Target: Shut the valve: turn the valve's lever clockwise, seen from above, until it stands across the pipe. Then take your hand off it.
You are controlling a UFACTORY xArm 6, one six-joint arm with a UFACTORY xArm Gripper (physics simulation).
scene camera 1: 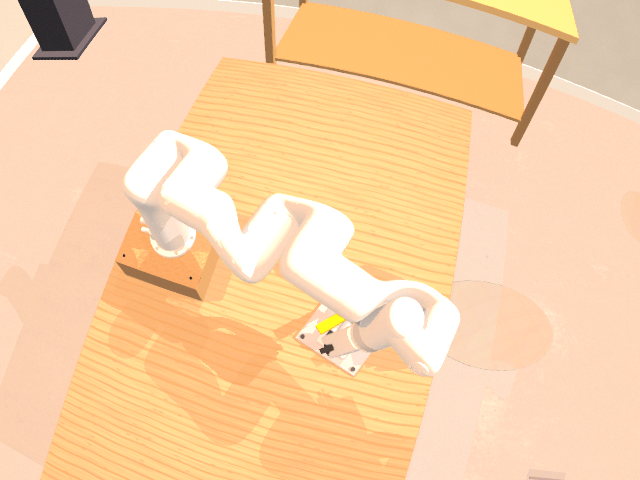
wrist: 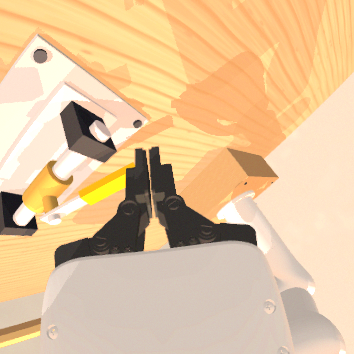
Scene:
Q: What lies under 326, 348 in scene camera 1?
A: The gripper.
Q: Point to a pale base plate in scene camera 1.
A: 309, 334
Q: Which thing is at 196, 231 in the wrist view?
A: The gripper.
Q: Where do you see a yellow valve lever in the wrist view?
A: At 114, 181

